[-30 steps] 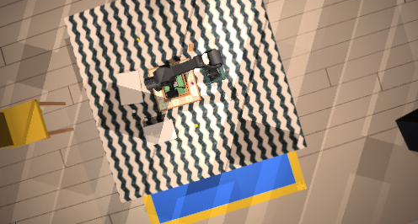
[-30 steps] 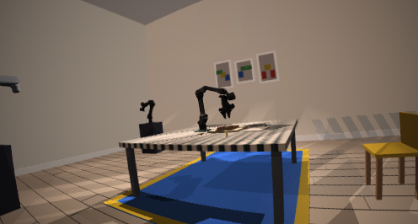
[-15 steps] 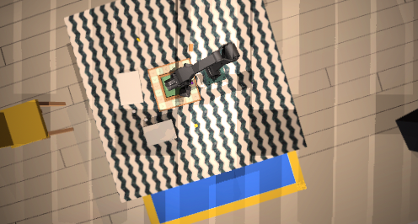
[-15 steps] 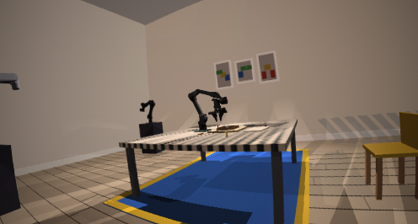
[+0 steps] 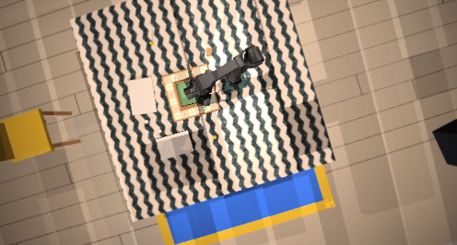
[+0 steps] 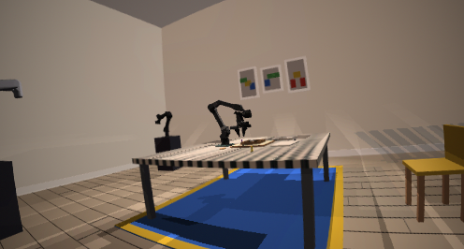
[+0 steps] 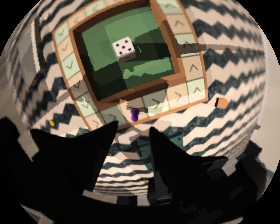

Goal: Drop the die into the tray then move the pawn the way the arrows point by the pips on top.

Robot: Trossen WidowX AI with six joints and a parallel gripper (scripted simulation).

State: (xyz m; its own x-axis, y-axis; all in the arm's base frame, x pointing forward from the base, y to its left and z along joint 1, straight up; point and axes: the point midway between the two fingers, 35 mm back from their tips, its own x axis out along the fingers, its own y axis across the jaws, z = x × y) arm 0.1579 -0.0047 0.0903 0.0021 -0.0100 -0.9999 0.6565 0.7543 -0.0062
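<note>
My gripper tip is 4 cm above the purple pawn. Round my gripper tip: white die: 10 cm ahead, 4 cm to the right, 4 cm below.
</note>
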